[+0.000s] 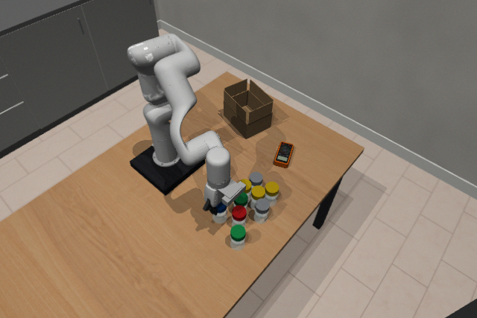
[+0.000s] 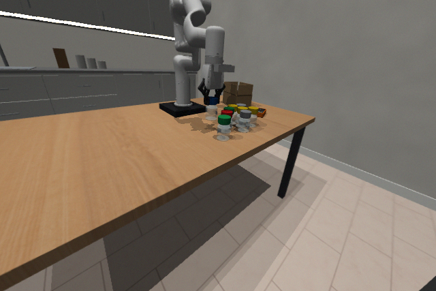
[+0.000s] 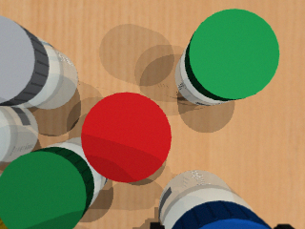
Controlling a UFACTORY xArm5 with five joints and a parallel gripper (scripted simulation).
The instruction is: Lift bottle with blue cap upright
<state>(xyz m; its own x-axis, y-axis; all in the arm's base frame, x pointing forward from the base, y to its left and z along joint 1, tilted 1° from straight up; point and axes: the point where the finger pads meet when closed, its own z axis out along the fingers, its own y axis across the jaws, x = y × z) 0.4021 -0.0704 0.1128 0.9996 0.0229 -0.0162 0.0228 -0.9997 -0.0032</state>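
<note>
Now: hand 5 cm above the blue-capped bottle. Also, from my hand: orange multimeter 45 cm to the left, 14 cm below, 3 cm behind; red-capped bottle 10 cm below, 5 cm to the left, 5 cm ahead.
</note>
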